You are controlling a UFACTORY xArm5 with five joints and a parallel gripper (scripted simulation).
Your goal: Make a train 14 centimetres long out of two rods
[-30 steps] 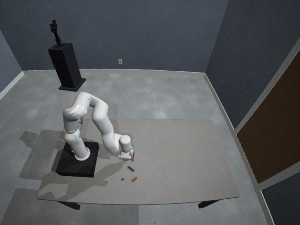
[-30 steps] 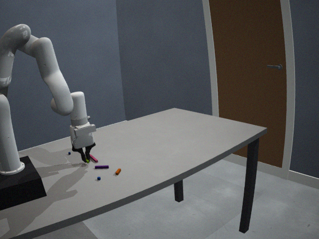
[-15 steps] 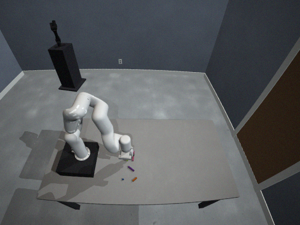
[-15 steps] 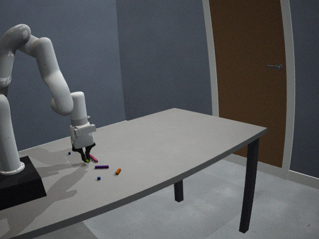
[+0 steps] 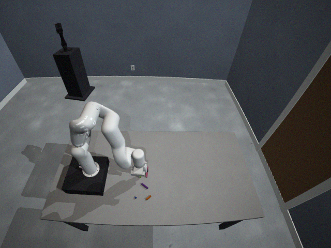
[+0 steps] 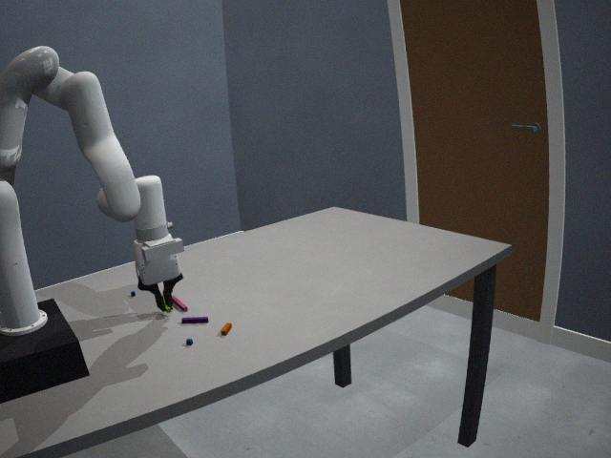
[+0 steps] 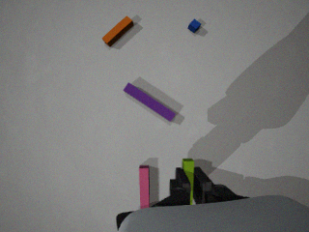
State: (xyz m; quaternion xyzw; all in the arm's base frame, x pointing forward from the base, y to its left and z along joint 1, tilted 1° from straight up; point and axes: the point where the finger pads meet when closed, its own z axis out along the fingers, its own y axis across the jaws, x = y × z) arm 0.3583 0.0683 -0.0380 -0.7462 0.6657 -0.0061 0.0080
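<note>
The pink rod lies 4 cm ahead of my hand, 4 cm to the left of it and 3 cm below it. The rest, counted from my hand: lime rod 2 cm below; then orange rod 9 cm ahead, 16 cm to the right, 3 cm below; then purple rod 5 cm ahead, 8 cm to the right, 3 cm below.
</note>
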